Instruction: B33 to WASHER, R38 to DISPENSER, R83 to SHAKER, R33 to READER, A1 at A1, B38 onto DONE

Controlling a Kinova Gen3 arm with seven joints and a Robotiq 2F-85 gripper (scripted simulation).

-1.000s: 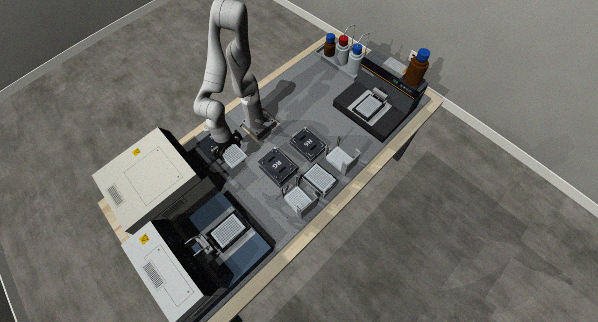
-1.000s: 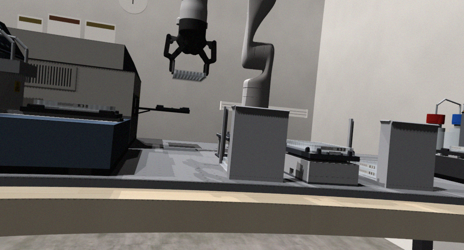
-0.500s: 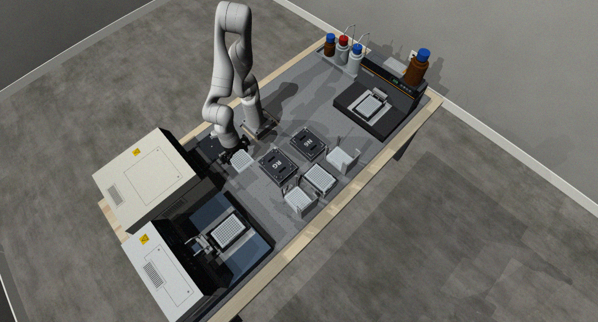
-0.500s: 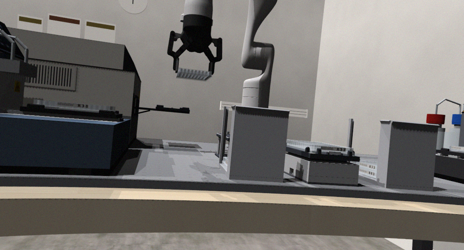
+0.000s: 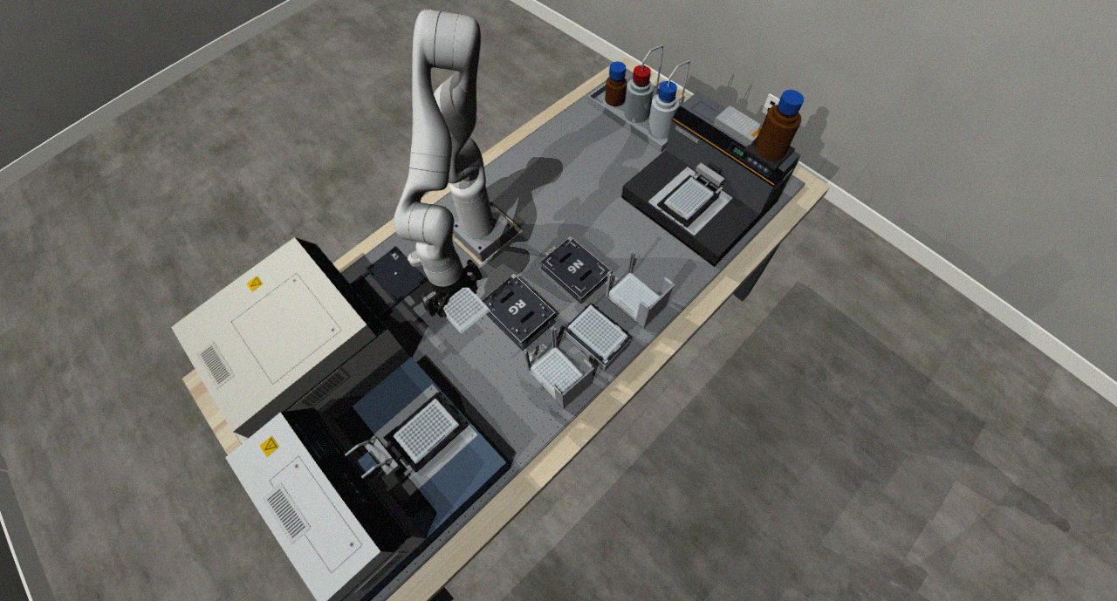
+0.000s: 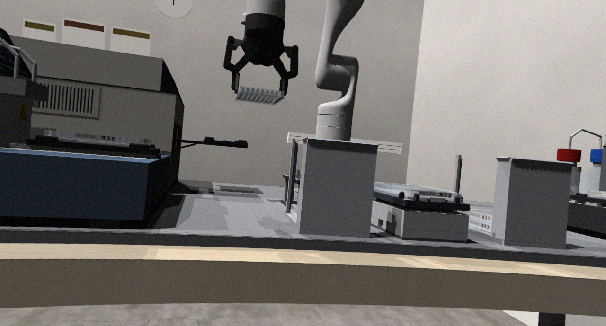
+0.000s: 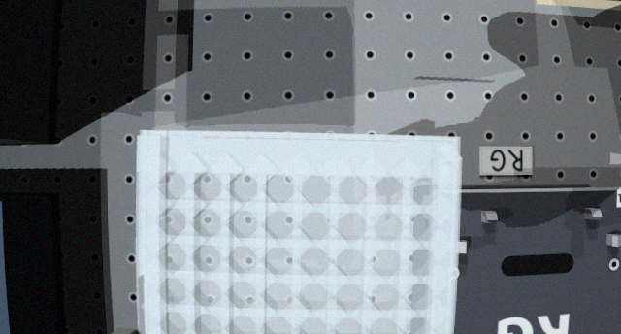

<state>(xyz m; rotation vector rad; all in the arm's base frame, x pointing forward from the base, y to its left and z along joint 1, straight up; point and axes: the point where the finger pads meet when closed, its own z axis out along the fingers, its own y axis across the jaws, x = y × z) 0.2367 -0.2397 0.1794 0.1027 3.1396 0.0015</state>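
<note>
The plate R33 lies 240 mm ahead of my hand, 220 mm to the left of it and 160 mm below it. Also, from my hand: RG nest (160 mm below, 130 mm to the left, 40 mm ahead); then plate R38 (250 mm to the right, 130 mm ahead, 120 mm below); then plate B38 (10 mm below).
</note>
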